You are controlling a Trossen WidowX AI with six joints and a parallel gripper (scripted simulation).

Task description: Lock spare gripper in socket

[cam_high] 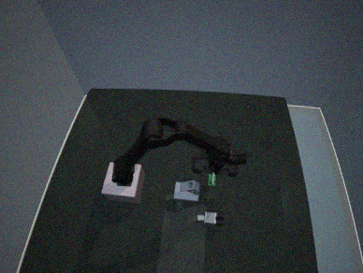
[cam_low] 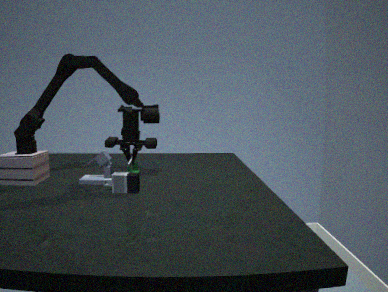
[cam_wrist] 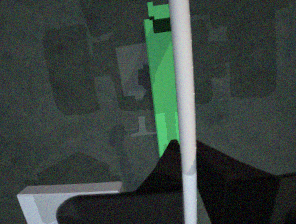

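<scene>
Right now the green rest is 2 cm to the left of my gripper tip and 2 cm below it. Also, from my gripper tip: grey mount socket: 10 cm behind, 8 cm to the right, 1 cm above; then spare gripper: 21 cm to the right, 2 cm below, 1 cm behind.
</scene>
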